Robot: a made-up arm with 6 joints.
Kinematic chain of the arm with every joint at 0, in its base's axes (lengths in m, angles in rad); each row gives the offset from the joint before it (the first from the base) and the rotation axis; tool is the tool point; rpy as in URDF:
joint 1: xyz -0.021 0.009 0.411 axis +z
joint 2: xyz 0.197 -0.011 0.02 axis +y
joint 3: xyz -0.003 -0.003 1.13 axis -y
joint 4: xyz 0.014 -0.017 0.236 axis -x
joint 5: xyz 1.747 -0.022 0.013 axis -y
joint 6: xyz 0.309 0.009 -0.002 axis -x
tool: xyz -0.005 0.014 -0.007 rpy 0 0 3.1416
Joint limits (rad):
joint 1: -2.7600..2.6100
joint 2: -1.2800..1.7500
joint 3: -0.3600..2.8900
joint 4: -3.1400..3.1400
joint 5: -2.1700..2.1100
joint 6: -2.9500..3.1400
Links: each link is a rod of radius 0.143 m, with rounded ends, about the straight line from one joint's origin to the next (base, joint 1, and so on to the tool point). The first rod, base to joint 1, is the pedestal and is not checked.
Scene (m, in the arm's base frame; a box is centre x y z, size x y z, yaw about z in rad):
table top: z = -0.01
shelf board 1: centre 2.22 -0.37 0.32 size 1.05 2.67 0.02 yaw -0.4
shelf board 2: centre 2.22 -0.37 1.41 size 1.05 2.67 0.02 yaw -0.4
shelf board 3: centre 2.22 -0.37 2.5 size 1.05 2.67 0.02 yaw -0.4
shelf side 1: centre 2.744 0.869 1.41 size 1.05 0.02 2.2 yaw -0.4
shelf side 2: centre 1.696 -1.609 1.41 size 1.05 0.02 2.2 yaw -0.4
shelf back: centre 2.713 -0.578 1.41 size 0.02 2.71 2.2 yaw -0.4
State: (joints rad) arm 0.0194 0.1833 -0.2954 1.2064 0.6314 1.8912
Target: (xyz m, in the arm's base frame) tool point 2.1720 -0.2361 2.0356
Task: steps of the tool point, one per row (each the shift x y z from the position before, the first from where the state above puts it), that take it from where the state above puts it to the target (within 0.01 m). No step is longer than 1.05 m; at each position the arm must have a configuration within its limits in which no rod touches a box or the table.
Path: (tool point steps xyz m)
1: -0.3281 0.8735 0.3721
2: -0.6738 0.5966 0.3427
3: -0.8220 0.1975 0.3017
4: -0.7470 -0.1991 0.2544
5: -0.4935 -0.4810 0.2047
6: 0.4414 0.3242 -0.0162
7: 0.5869 0.1426 -0.0293
8: 0.6510 -0.1022 -0.0449
9: 0.6072 -0.3717 -0.0634
10: 0.4479 -0.6161 -0.0834
11: 0.1893 -0.7850 -0.1045

